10 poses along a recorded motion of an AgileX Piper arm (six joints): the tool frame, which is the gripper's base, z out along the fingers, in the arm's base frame.
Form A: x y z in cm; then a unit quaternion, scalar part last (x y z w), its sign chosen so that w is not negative.
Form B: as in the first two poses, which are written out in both.
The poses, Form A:
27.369 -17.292 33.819 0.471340 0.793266 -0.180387 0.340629
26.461 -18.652 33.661 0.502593 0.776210 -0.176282 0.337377
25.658 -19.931 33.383 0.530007 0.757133 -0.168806 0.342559
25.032 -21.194 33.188 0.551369 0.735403 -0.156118 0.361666
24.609 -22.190 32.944 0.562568 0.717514 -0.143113 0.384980
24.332 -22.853 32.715 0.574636 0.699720 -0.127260 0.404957
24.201 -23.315 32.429 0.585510 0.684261 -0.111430 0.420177
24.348 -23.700 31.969 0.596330 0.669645 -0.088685 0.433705
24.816 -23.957 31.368 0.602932 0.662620 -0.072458 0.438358
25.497 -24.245 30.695 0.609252 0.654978 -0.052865 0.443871
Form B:
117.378 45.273 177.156 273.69 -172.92 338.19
111.998 44.503 174.734 264.61 -186.52 336.61
106.501 44.240 171.370 256.58 -199.31 333.83
100.580 44.757 166.215 250.32 -211.94 331.88
95.784 45.519 161.029 246.09 -221.90 329.44
90.948 45.477 155.811 243.32 -228.53 327.15
86.866 44.871 151.373 242.01 -233.15 324.29
83.094 43.364 146.762 243.48 -237.00 319.69
81.390 41.936 144.443 248.16 -239.57 313.68
79.707 40.231 141.849 254.97 -242.45 306.95

